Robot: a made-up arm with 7 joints.
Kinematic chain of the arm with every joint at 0, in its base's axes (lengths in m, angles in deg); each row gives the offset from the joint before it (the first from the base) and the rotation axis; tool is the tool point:
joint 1: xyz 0 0 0 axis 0 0.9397 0.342
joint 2: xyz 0 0 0 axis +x
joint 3: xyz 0 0 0 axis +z
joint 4: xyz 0.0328 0 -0.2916 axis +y
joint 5: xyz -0.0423 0 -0.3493 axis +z
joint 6: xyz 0 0 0 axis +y
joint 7: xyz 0 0 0 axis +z
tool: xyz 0 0 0
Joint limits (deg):
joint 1: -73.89..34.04
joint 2: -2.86..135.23
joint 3: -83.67..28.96
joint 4: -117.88..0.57
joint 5: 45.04..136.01
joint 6: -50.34..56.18
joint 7: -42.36..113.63
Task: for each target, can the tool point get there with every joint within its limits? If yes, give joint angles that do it. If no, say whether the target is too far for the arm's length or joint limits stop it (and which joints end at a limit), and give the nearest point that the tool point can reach.
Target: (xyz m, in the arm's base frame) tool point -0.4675 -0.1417 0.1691
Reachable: no: joint limits stop it (at a limit: joint 1, joint 2, joint 3, joint 4) | nearest point -0.1322 -0.0549 0.3708 | short by 0.401 m
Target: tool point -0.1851 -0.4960 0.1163
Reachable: no: joint limits stop it (at a limit: joint 1, joint 2, joint 4) | nearest point 0.0636 -0.3924 -0.0011 | short by 0.294 m
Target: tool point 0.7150 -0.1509 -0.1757
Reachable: no: too far | nearest point 0.6138 -0.1294 -0.1513 | short by 0.106 m
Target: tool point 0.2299 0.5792 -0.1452
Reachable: yes | joints -25.75 84.45 -67.46 -28.26 90.47 -17.13 40.93
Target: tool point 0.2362 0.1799 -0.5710
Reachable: yes | joints -12.00 23.10 -29.55 -21.70 58.58 4.11 8.62
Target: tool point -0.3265 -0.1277 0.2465
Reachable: no: joint limits stop it (at a limit: joint 1, joint 2, joint 3, joint 4) | nearest point -0.1322 -0.0549 0.3708 | short by 0.242 m
